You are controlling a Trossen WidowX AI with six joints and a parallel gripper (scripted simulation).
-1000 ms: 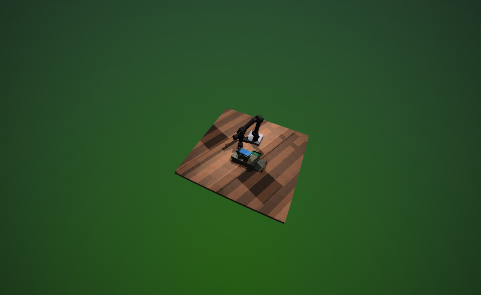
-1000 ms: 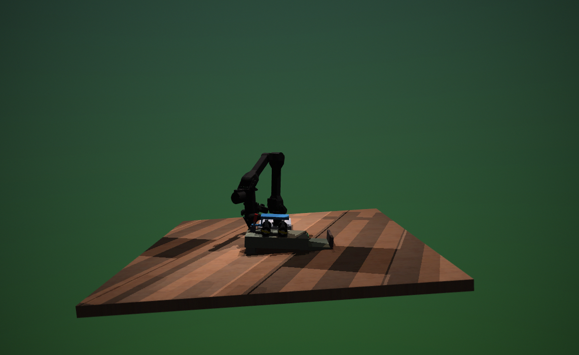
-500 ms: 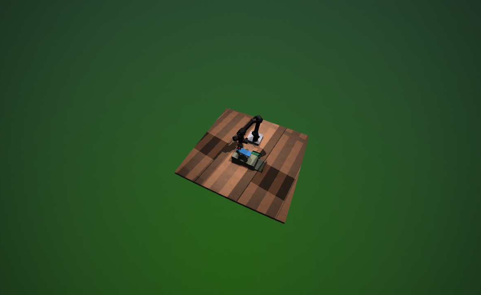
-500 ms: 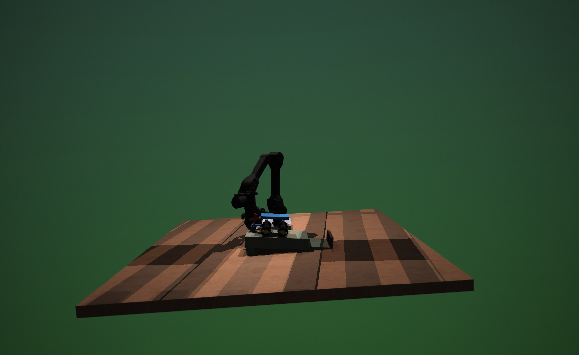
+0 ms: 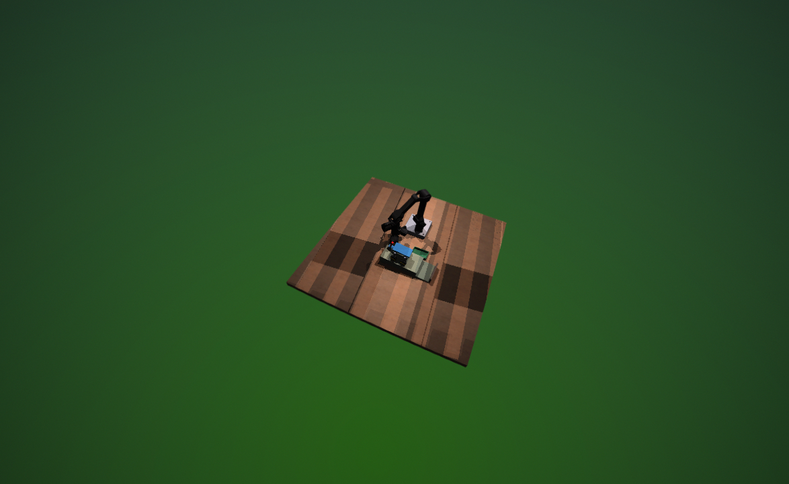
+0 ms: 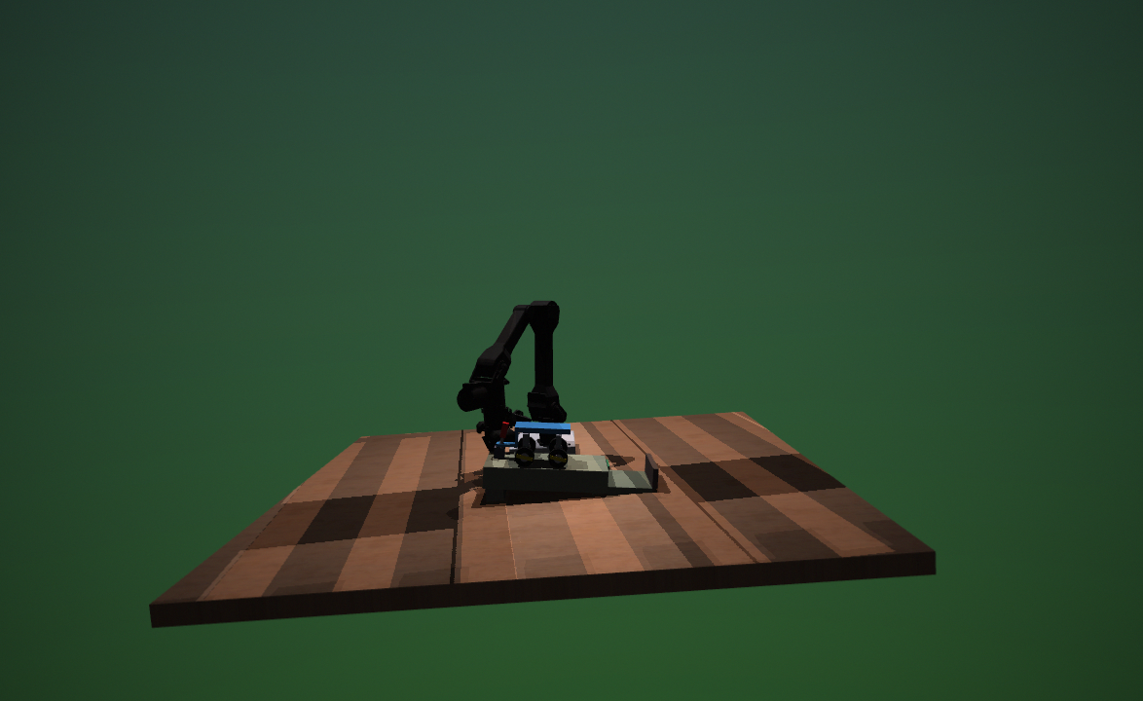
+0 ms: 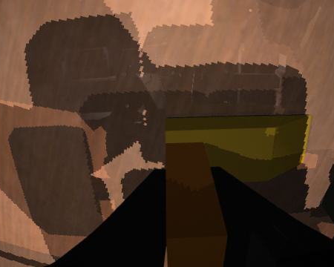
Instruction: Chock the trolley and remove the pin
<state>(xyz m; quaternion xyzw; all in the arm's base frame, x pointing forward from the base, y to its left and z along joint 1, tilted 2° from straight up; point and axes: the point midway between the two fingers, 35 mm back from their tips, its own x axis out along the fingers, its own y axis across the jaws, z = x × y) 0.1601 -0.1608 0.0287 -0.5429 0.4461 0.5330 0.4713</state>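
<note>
My gripper tip is now 6 cm short of the green tray, 21 cm to the right of it and 4 cm above it. Also, from my gripper tip: red-headed stop pin: 13 cm ahead, 9 cm above; then ramp: 17 cm ahead, 10 cm to the left, 1 cm above; then yellow chock: 2 cm ahead, 1 cm below.
</note>
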